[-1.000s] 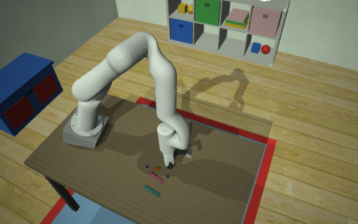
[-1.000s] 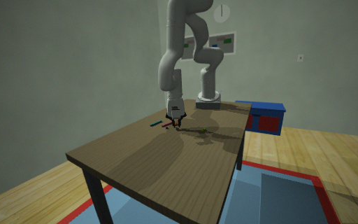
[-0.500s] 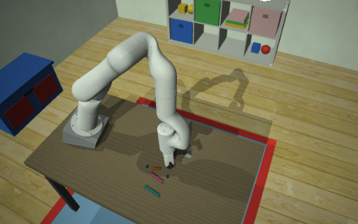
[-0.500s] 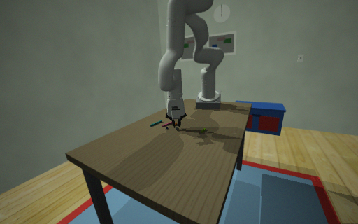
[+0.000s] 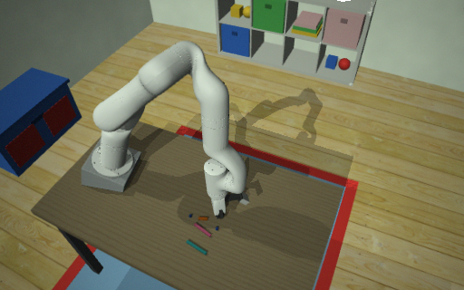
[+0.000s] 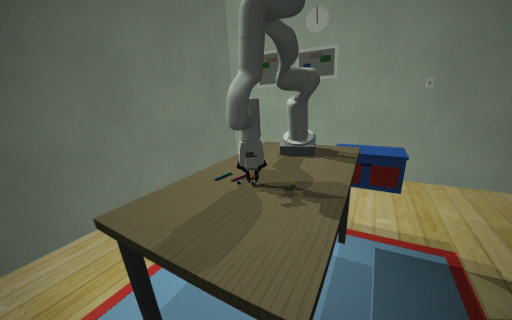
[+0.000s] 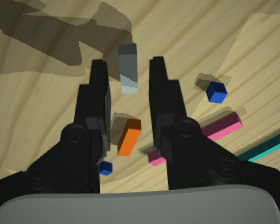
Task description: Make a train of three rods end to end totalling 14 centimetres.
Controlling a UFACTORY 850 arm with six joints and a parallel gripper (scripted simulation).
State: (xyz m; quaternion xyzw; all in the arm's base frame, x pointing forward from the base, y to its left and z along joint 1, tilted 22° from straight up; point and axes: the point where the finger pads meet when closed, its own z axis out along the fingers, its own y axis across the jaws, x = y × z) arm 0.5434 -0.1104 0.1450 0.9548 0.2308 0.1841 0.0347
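Now: hand 30 mm above the grey rod. The rest, counted from my hand: pink rod (90 mm to the right, 50 mm behind, 30 mm below); orange rod (70 mm behind, 30 mm to the right, 30 mm below); lime rod (160 mm to the left, 30 mm below, 10 mm behind).
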